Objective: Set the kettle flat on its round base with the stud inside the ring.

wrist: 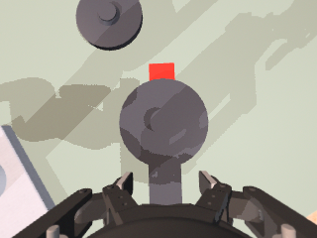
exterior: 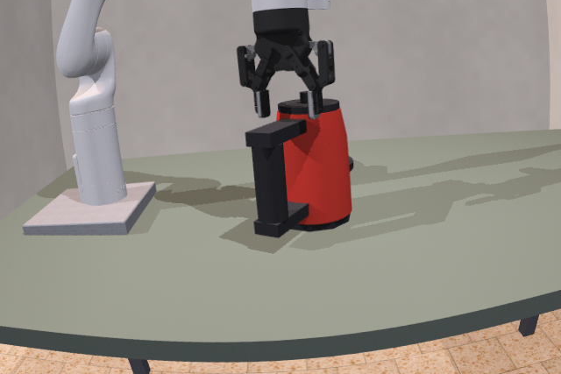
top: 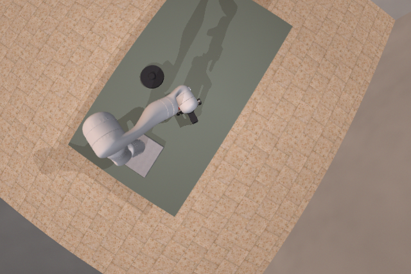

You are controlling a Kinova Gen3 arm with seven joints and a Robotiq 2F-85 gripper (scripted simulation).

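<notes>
The red kettle is 1 cm ahead of my hand, 2 cm to the left of it and 8 cm below it. The rest, counted from my hand: black round base: 4 cm ahead, 33 cm to the left, 17 cm below.
</notes>
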